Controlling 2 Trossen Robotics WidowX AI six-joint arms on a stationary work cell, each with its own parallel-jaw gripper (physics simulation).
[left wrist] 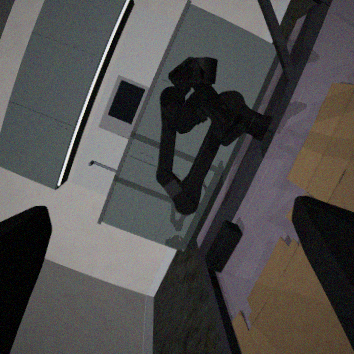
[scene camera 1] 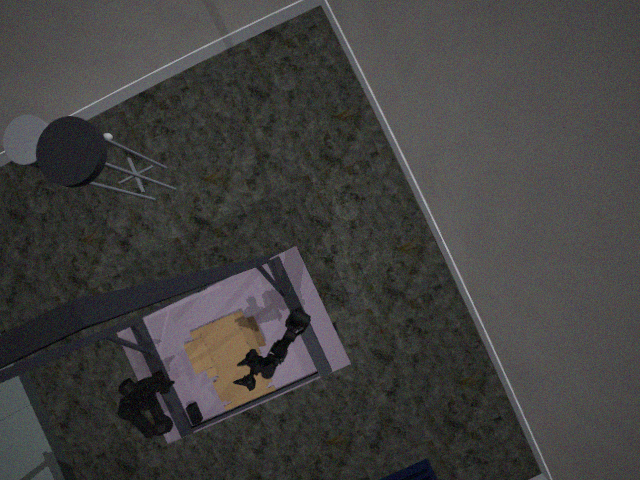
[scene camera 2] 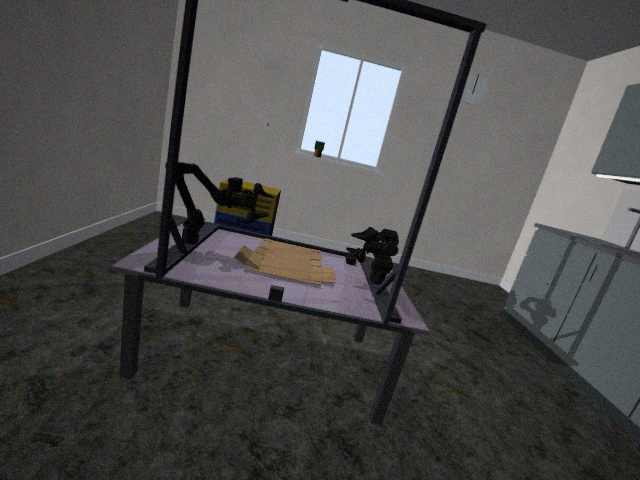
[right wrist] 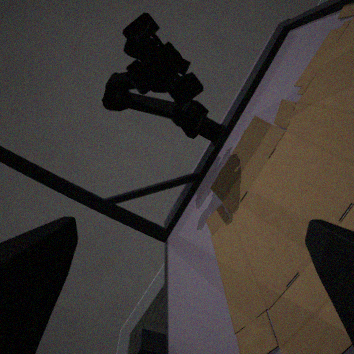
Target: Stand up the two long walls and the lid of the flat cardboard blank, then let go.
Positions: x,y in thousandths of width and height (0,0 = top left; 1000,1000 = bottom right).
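Note:
My left gripper (left wrist: 487,603) and (right wrist: 445,165), open, holding nothing. My right gripper (right wrist: 549,654) and (left wrist: 612,290), open, empty. Black frame (right wrist: 301,583) and (left wrist: 826,182).

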